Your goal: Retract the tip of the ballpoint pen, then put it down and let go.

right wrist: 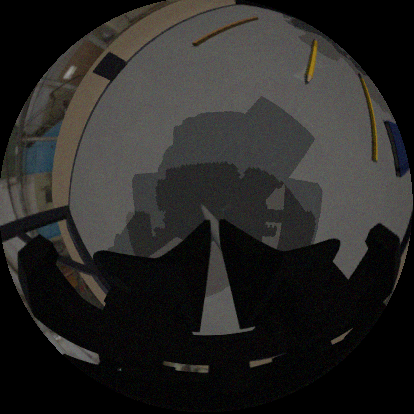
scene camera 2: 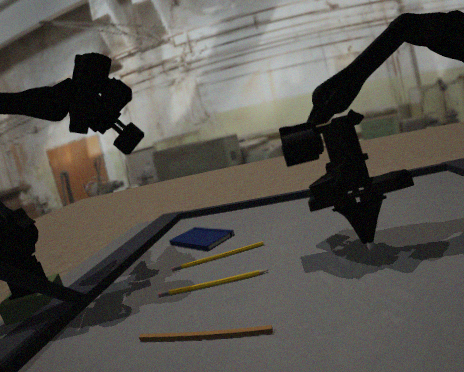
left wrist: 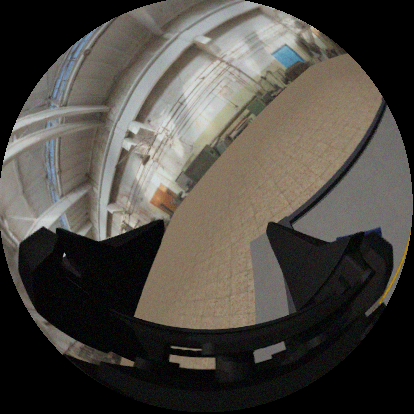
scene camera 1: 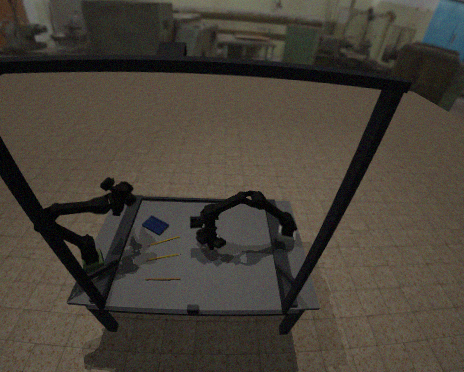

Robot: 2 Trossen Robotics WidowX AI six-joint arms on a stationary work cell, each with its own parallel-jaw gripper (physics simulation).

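Frame: origin at the left arm's base, x back, y right, z up, level; centimetres.
Seen in the pictures: left gripper, fingertip midpoint: [scene camera 2: 116, 123] [left wrist: 217, 226]; right gripper, fingertip midpoint: [right wrist: 214, 224] [scene camera 2: 368, 242] [scene camera 1: 211, 249]; left arm's base at its link origin: [scene camera 1: 91, 258]; right arm's base at its link origin: [scene camera 1: 287, 232].
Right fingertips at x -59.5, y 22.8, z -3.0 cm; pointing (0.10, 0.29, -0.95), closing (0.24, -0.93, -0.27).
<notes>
Offsets run from my right fingertips to a thing's top centre.
The ballpoint pen {dz +0.2, dx -4.2, dy -3.4 cm} [scene camera 2: 370, 246] [right wrist: 208, 212] is mostly hidden by my right fingers. Its narrow grey end sticks out between the fingertips in the right wrist view, and a small light bit shows under them in scene camera 2. My right gripper [scene camera 1: 210, 244] [scene camera 2: 369, 241] [right wrist: 214, 224] points down low over the grey table and is shut on the pen. The pen's button and whether its tip is out cannot be seen. My left gripper [scene camera 1: 121, 196] [scene camera 2: 107, 107] [left wrist: 217, 226] is open and empty, raised near the table's far left corner, well away from the pen.
A blue notebook {dz +0.2, dx +21.4, dy -32.5 cm} [scene camera 1: 155, 225] [scene camera 2: 202, 238] [right wrist: 397, 147] lies left of the right gripper in the scene views. Two yellow pencils {dz -0.1, dx +24.9, dy -8.8 cm} [scene camera 1: 164, 257] [scene camera 2: 215, 283] [right wrist: 312, 60] and an orange-brown stick {dz -0.3, dx +29.9, dy +3.4 cm} [scene camera 1: 163, 279] [scene camera 2: 206, 334] [right wrist: 225, 30] lie nearer the front. A dark frame [scene camera 1: 345, 185] surrounds the table.
</notes>
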